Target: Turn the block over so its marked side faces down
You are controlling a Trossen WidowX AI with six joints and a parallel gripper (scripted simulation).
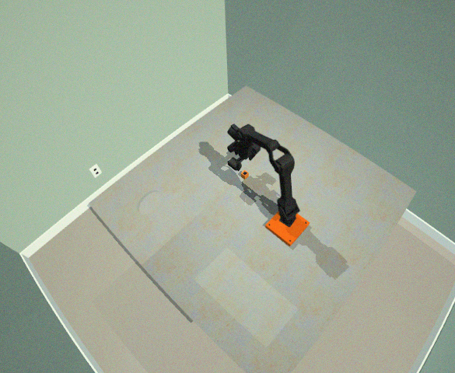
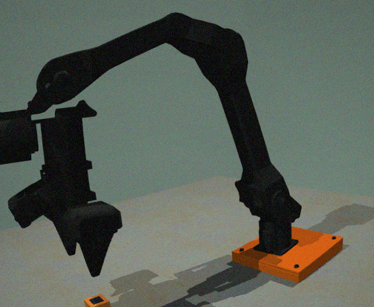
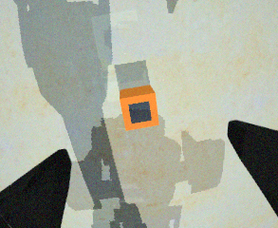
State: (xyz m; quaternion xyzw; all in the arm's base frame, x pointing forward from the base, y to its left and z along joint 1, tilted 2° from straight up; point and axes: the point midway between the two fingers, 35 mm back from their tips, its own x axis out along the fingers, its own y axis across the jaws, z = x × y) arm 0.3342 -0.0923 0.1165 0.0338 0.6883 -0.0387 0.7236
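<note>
The block is 7 cm below my gripper tip and 1 cm behind it.
</note>
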